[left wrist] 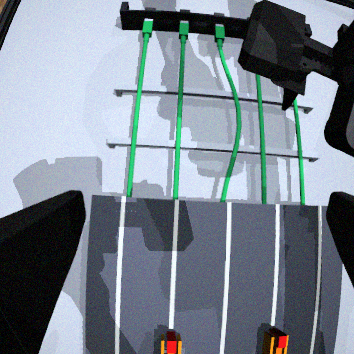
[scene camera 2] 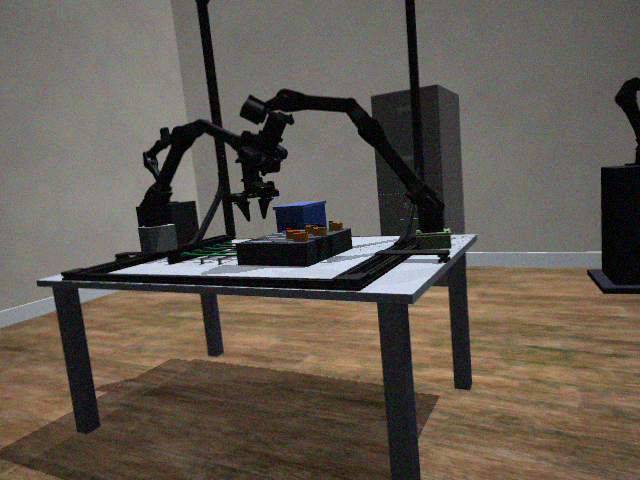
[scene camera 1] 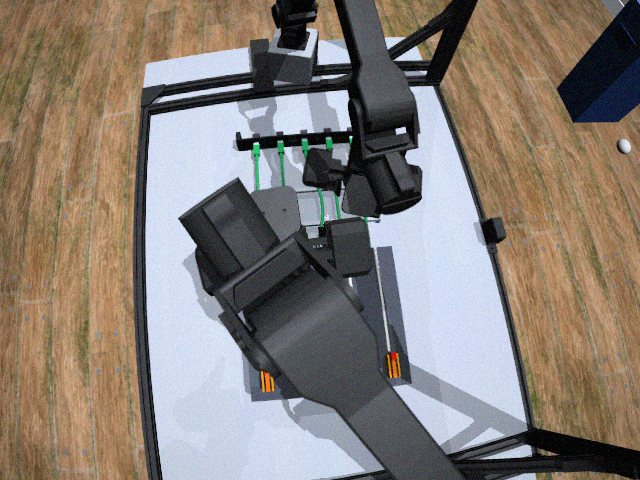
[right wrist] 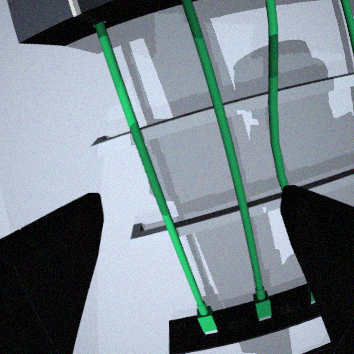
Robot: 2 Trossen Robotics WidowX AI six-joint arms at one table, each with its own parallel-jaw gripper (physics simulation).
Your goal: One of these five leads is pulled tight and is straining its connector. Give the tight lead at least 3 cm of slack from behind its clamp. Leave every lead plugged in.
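Places are measured from the left arm's base along level axes (x ahead, y left, z up), in centimetres.
Pixels of known places: left gripper, between the fingertips: point(left wrist: 210, 205) point(scene camera 2: 254, 177); right gripper, between the fingertips: point(left wrist: 311, 117) point(scene camera 2: 256, 220) point(right wrist: 193, 202); left arm's base, origin of its link: point(scene camera 2: 432, 231); right arm's base, origin of its link: point(scene camera 2: 156, 225) point(scene camera 1: 293, 39).
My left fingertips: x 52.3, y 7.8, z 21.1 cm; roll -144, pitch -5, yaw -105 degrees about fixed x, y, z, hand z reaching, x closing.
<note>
For each thing: its middle in the pictures, then the offset to it from my left fingertips. "spot": a spot on its surface instead.
- black connector bar, a spot on its surface: point(left wrist: 165, 22) point(scene camera 1: 268, 143) spot: dy -5.9, dx +29.7, dz -23.8 cm
- dark box, middle of its body: point(scene camera 1: 324, 324) point(scene camera 2: 296, 246) dy -2.1, dx -10.5, dz -22.5 cm
- middle lead, a spot on its surface: point(left wrist: 239, 120) spot: dy -11.1, dx +11.3, dz -23.1 cm
- first lead, a spot on its surface: point(left wrist: 135, 115) spot: dy +1.3, dx +14.7, dz -23.1 cm
- second lead, a spot on its surface: point(left wrist: 179, 115) spot: dy -3.9, dx +13.5, dz -23.1 cm
Five green leads run from plugs in a black connector bar point(scene camera 1: 268, 140) point(left wrist: 165, 22) to a dark box point(scene camera 1: 398, 310) point(scene camera 2: 273, 254) with white lines on top. In the left wrist view the middle lead point(left wrist: 239, 120) bows; the first lead point(left wrist: 135, 115) and second lead point(left wrist: 179, 115) look straight. Which is tight is unclear. Orange clamps point(left wrist: 171, 345) point(scene camera 1: 393, 364) sit on the box. My left gripper point(left wrist: 210, 205) is open above the box's lead-side edge. My right gripper point(right wrist: 193, 202) point(scene camera 2: 256, 218) is open above the leads, hiding two plugs in the left wrist view.
Two thin rails, one nearer the connector bar point(left wrist: 210, 96) and one nearer the box point(left wrist: 200, 149), cross under the leads. The two arms are close together over the leads. A black frame point(scene camera 1: 140, 258) edges the table; a blue bin point(scene camera 2: 301, 215) stands behind the box in scene camera 2.
</note>
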